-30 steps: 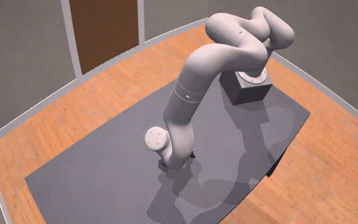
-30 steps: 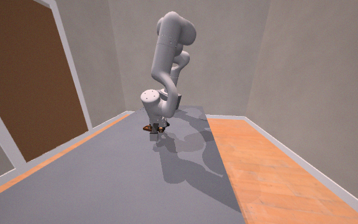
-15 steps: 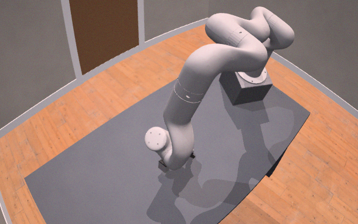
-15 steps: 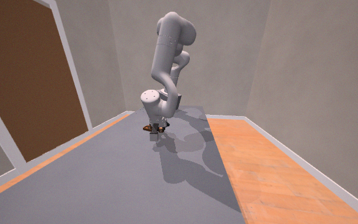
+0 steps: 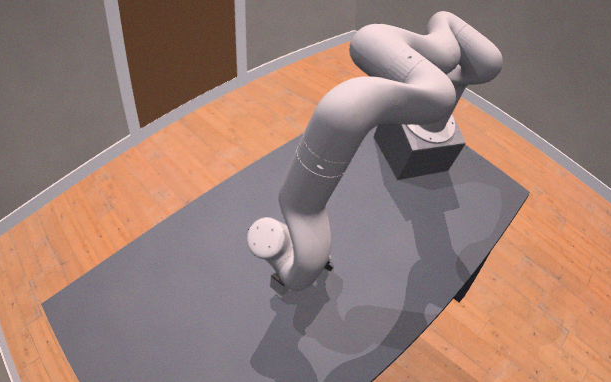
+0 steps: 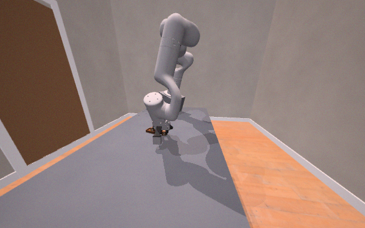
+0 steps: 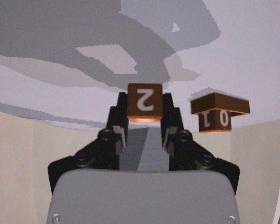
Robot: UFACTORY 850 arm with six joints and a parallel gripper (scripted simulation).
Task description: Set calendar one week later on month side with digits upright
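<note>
The number cube is 1 cm behind my hand and 2 cm below it. Round my hand: brown wooden calendar tray: 3 cm behind, 11 cm to the right, 2 cm below.
</note>
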